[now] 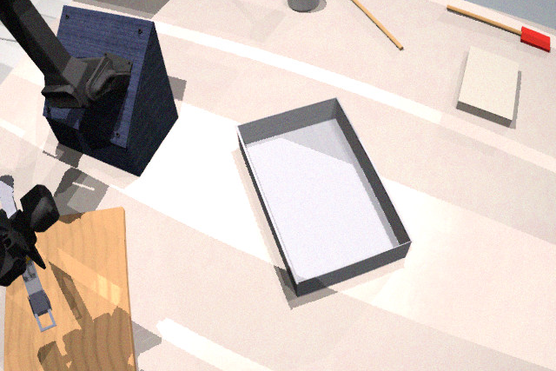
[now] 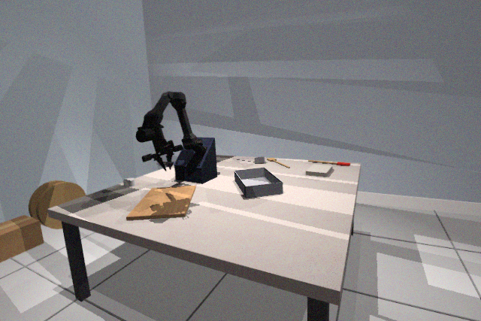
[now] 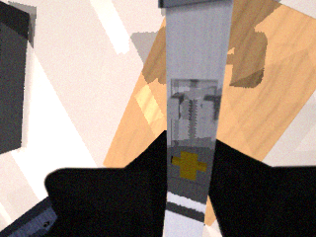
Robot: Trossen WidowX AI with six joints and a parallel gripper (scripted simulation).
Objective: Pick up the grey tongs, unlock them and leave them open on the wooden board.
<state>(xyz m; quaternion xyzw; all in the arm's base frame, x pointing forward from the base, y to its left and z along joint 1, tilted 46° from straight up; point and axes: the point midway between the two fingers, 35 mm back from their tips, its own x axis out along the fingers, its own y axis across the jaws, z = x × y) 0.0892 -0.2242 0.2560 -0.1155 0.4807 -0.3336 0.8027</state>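
Now: the yellow lock 1 cm behind my gripper tip and 4 cm above it. Round my gripper tip: roasting tin: 26 cm ahead, 36 cm to the left, 12 cm below; white block: 48 cm ahead, 76 cm to the left, 14 cm below; wooden board: 2 cm behind, 2 cm to the right, 14 cm below.
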